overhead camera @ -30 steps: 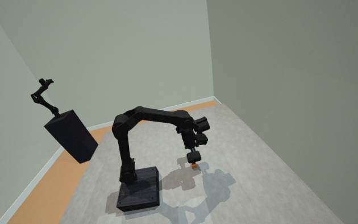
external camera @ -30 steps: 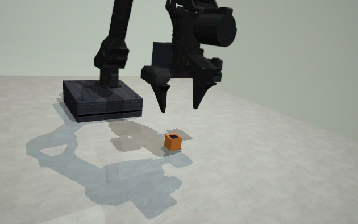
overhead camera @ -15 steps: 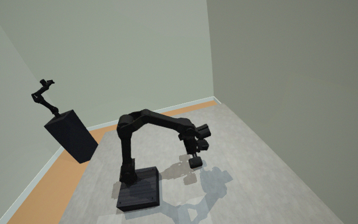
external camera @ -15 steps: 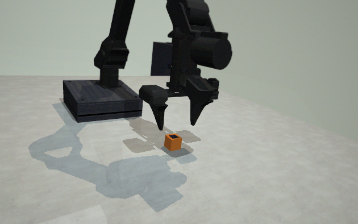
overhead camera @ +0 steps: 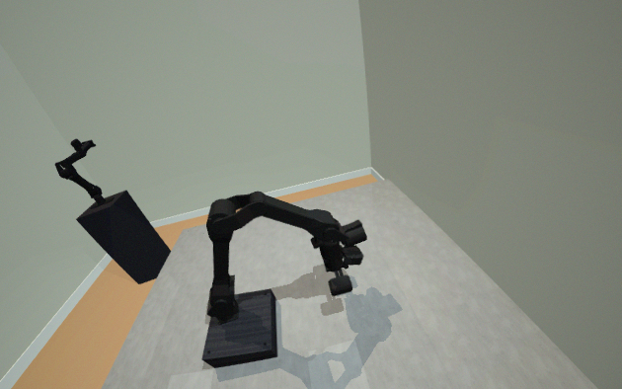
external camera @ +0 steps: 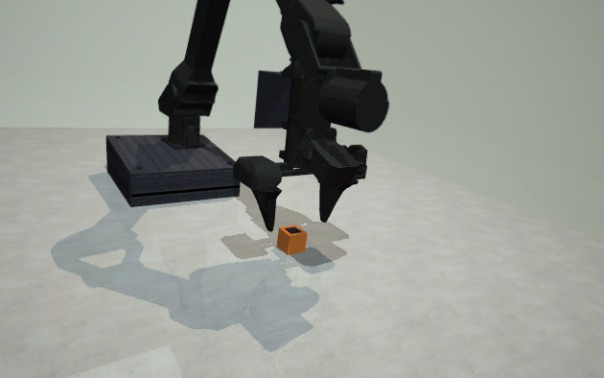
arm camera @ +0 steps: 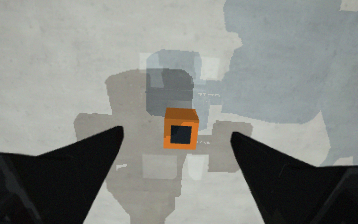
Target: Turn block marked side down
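Right now the orange block is 1 cm behind my gripper tip and 2 cm below it.
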